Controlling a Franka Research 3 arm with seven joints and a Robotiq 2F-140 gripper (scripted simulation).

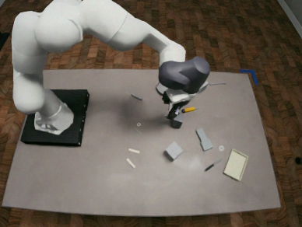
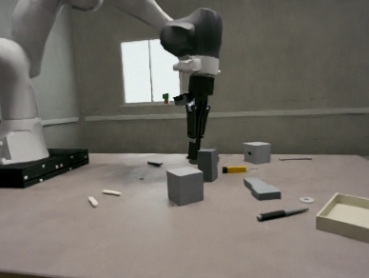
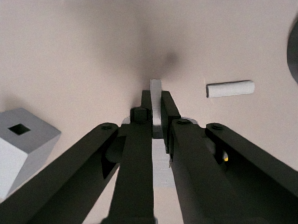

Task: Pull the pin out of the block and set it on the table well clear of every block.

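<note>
My hand is 4 cm short of the dark grey block, 1 cm to the left of it and 4 cm above it. From my hand the other things lie so: round dish 1 cm behind, 23 cm to the left, 8 cm below; then cream tray 35 cm ahead, 25 cm to the right, 9 cm below.
</note>
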